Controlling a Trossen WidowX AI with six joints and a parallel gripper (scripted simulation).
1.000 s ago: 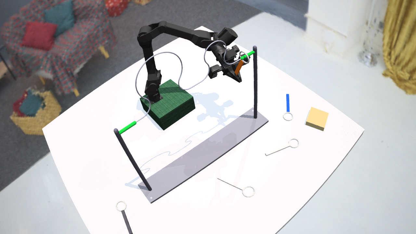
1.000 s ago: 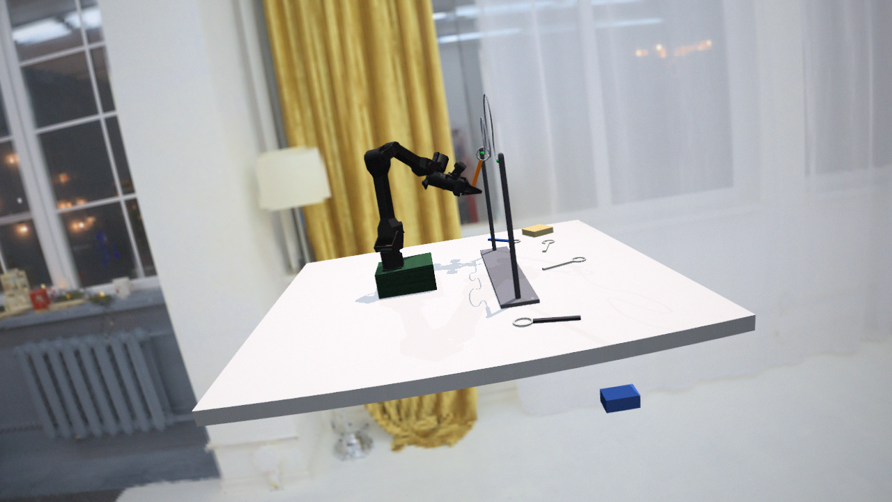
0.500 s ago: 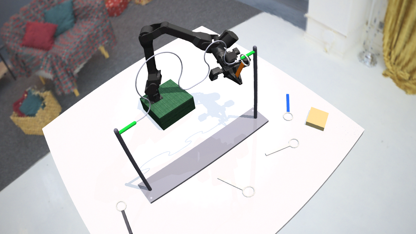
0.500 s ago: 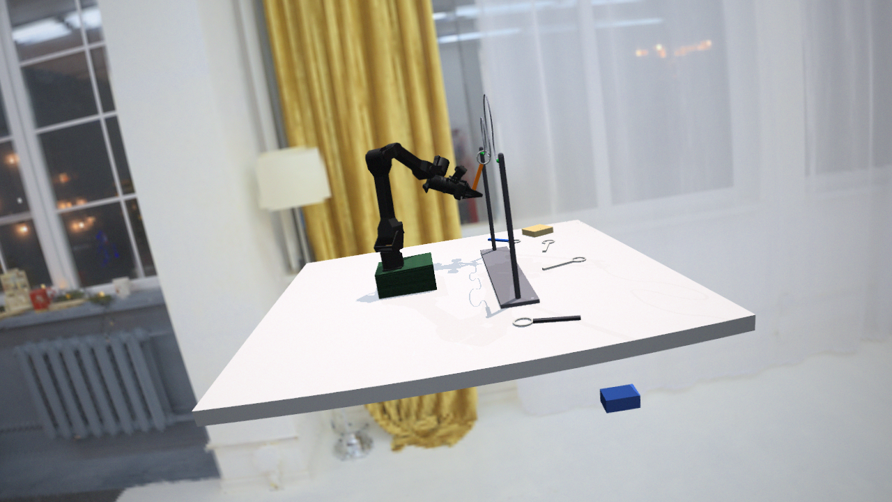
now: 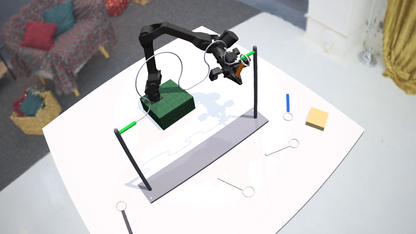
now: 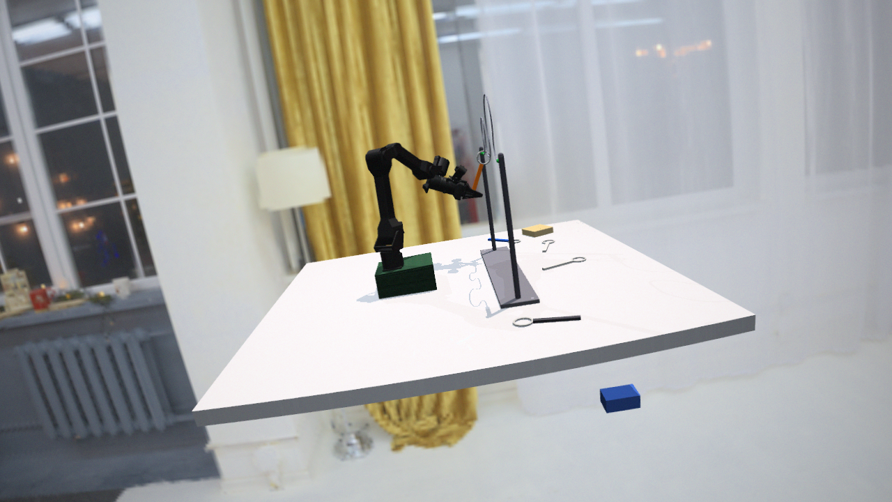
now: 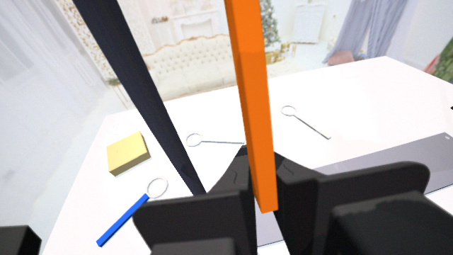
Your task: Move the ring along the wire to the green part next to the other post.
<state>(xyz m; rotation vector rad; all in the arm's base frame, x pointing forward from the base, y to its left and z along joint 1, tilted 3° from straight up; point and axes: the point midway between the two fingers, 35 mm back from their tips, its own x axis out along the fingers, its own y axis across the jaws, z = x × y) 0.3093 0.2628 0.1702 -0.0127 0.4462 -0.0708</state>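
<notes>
Right now my gripper tip is 10 mm short of the ring with orange handle and 100 mm below it. Round my gripper tip: tan block (230 mm ahead, 290 mm to the left, 230 mm below); then ring with blue handle (80 mm ahead, 220 mm to the left, 240 mm below).
</notes>
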